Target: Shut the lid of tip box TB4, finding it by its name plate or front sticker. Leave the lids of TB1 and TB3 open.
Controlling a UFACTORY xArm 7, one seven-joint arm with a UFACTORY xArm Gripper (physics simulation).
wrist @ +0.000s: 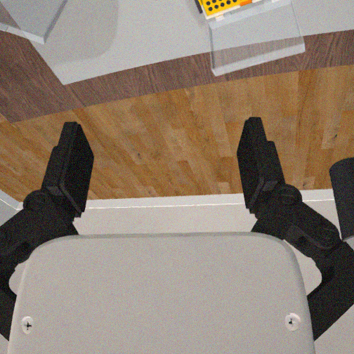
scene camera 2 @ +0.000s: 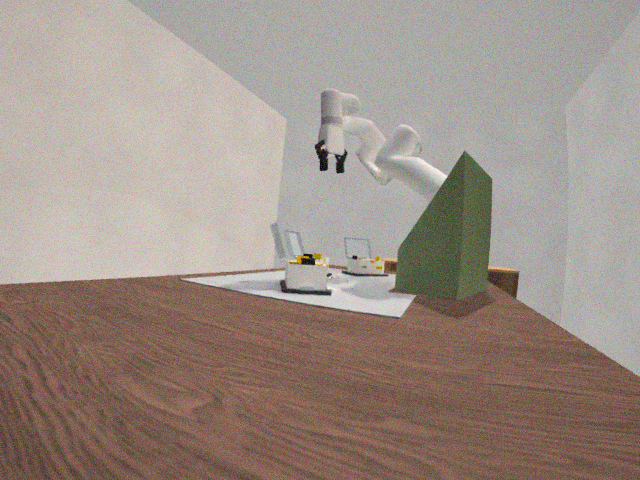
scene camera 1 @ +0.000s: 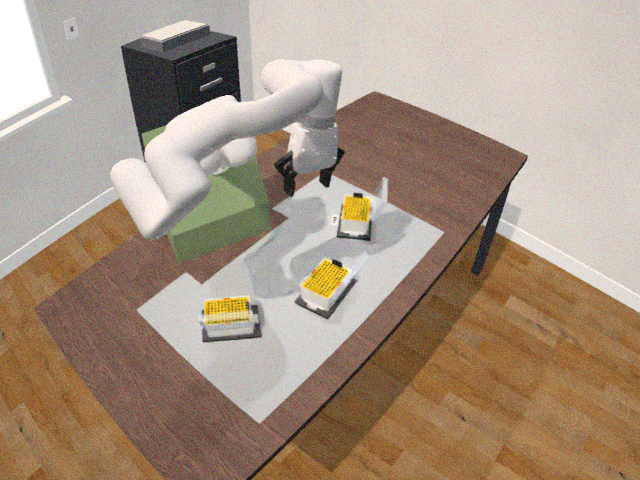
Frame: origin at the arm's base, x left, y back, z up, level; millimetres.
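Seen in the pictures: gripper, fingertip midpoint: (scene camera 2: 332, 171) (scene camera 1: 306, 189); arm's base, link origin: (scene camera 2: 453, 199).
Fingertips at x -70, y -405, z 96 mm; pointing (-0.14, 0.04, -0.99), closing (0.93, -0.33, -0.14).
Observation:
Offsets run from my fingertips to a thing's top centre. "*": to the spot under its first point. Level surfaces: height alone.
Three white tip boxes with yellow tip racks on dark bases stand on the grey mat {dz -363 mm} (scene camera 1: 299, 351) (scene camera 2: 372, 304): a back-right box {dx +321, dy +78, dz -297 mm} (scene camera 1: 355, 219) (scene camera 2: 306, 276), a middle box {dx +39, dy -31, dz -289 mm} (scene camera 1: 324, 286), and a near-left box (scene camera 1: 228, 317) (scene camera 2: 365, 266). The back-right box's clear lid {* dx +337, dy -16, dz -218 mm} (scene camera 1: 383, 195) and the middle box's clear lid {* dx +56, dy -116, dz -221 mm} (scene camera 1: 358, 267) stand open. The near-left box's lid {* dx -259, dy +46, dz -260 mm} (scene camera 2: 357, 248) stands open in scene camera 2. The wrist view shows part of a yellow rack (wrist: 222, 6) with an open lid (wrist: 257, 37). Name plates are unreadable. My gripper (scene camera 1: 307, 188) (scene camera 2: 331, 169) (wrist: 163, 136) is open and empty, high above the mat's back part.
A small white marked tile {* dx +292, dy +124, dz -361 mm} (scene camera 1: 334, 220) lies beside the back-right box. A green angular block (scene camera 1: 222, 227) (scene camera 2: 449, 248) stands at the table's side near the arm's base. A dark cabinet (scene camera 1: 155, 77) stands behind. The brown table {dz -366 mm} (scene camera 1: 413, 139) (scene camera 2: 258, 387) extends around the mat.

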